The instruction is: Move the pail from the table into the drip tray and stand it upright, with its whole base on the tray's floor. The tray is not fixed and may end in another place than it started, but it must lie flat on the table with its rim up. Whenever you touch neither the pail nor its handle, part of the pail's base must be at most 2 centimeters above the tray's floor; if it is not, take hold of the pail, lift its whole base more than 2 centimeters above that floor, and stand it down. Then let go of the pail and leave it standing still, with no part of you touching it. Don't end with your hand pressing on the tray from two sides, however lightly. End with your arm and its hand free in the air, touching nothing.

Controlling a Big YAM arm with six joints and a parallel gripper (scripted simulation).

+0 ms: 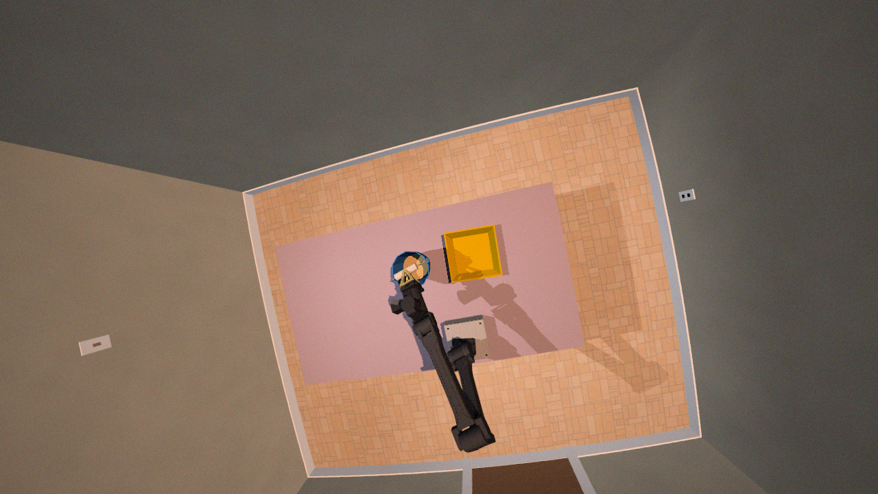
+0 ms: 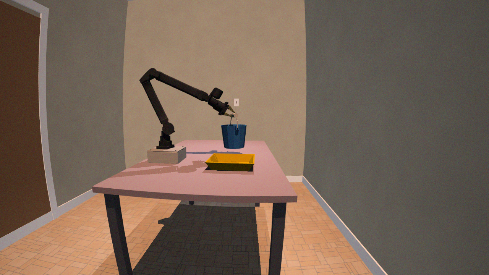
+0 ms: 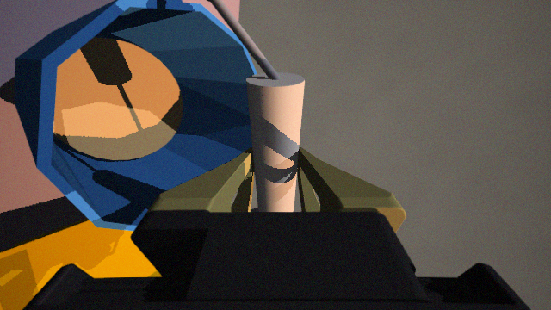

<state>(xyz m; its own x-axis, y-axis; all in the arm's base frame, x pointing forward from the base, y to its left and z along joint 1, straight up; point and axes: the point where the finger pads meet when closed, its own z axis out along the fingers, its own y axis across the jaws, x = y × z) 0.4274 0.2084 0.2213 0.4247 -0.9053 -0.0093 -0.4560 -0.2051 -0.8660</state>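
Right now the blue pail is 10 cm below my hand. Round my hand: yellow drip tray (5 cm ahead, 29 cm to the right, 28 cm below); then pail handle (3 cm below).
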